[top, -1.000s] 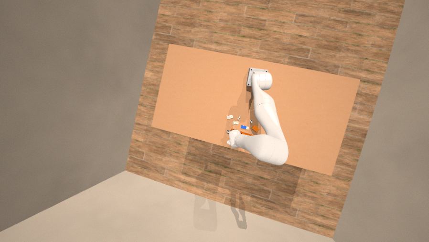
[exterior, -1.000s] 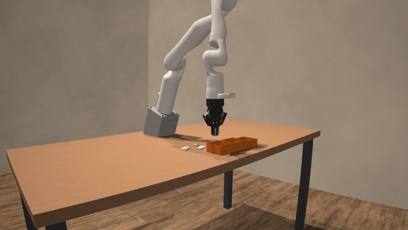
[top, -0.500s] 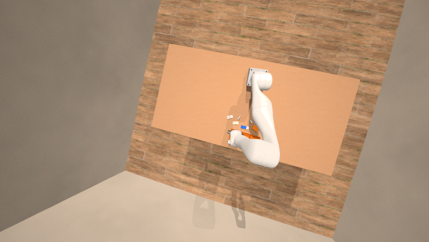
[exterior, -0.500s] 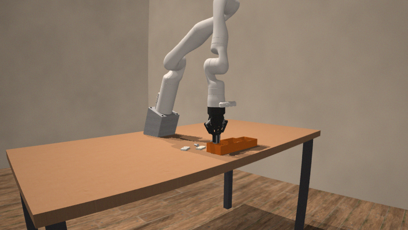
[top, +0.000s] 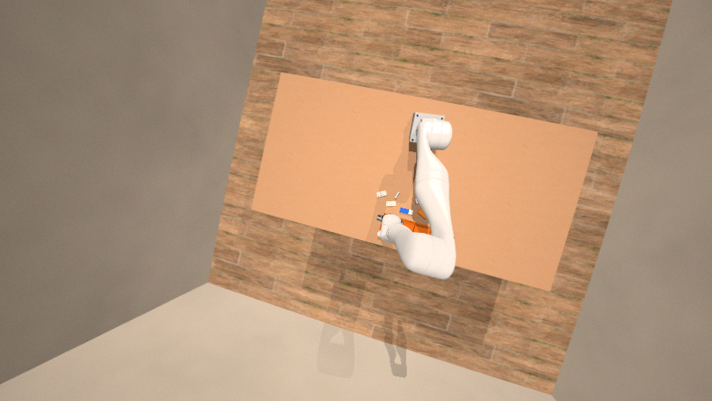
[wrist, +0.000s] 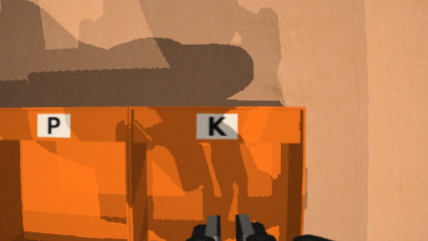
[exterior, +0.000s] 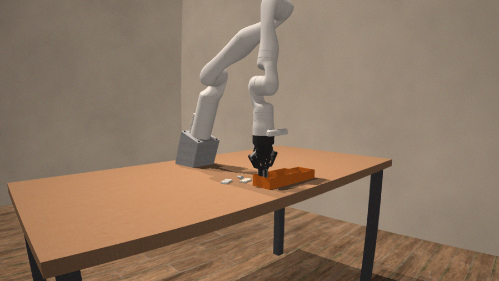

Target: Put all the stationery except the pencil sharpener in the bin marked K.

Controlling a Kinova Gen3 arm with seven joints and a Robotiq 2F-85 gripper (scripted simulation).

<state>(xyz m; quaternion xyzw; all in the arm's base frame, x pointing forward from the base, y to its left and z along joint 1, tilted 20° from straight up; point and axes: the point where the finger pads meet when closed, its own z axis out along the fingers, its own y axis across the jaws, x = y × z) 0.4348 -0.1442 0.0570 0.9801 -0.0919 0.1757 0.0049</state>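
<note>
My gripper is now 8 cm to the right of the tray, 5 cm short of it and 2 cm above it. Round my hand: pencil sharpener: 14 cm to the left, 10 cm behind, 3 cm below; then blue eraser: 9 cm to the left, 4 cm behind, 3 cm below; then small bolt: 12 cm behind, 3 cm to the left, 3 cm below.
</note>
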